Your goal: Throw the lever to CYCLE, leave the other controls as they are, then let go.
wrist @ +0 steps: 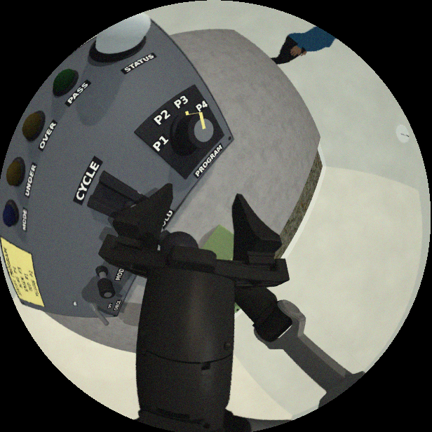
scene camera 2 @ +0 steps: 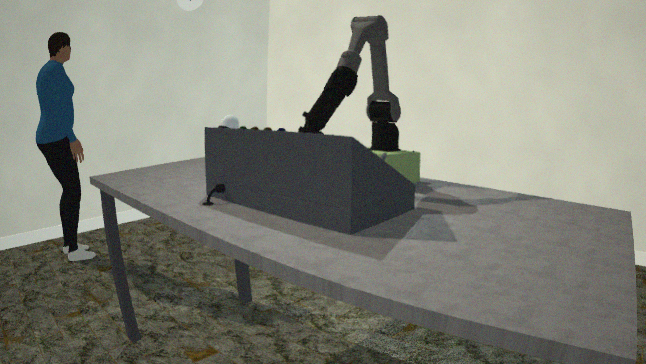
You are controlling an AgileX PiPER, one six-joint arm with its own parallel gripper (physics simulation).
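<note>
The lever's dark ball knob (wrist: 179, 243) shows in the wrist view between the fingers, close to the gripper's body. Its slot (wrist: 111, 194) runs from the CYCLE label (wrist: 87, 180) towards a partly covered label ending in "OLD" (wrist: 167, 218). The knob lies beyond the end away from CYCLE; the left finger hides the shaft. My gripper (scene camera 2: 310, 131) (wrist: 203, 194) is open, its fingers wide apart around the knob, without visible contact. In the scene view it is low over the sloped grey console (scene camera 2: 280, 175) (wrist: 56, 215), which hides the lever.
The PROGRAM knob (wrist: 203, 130) has its yellow mark towards P4. A small toggle (wrist: 104, 284) stands near the console's lower edge. A white STATUS dome (scene camera 2: 230, 121) (wrist: 123, 36) and several coloured buttons line the far side. A person (scene camera 2: 56, 102) (wrist: 312, 40) stands beyond the table (scene camera 2: 500, 260).
</note>
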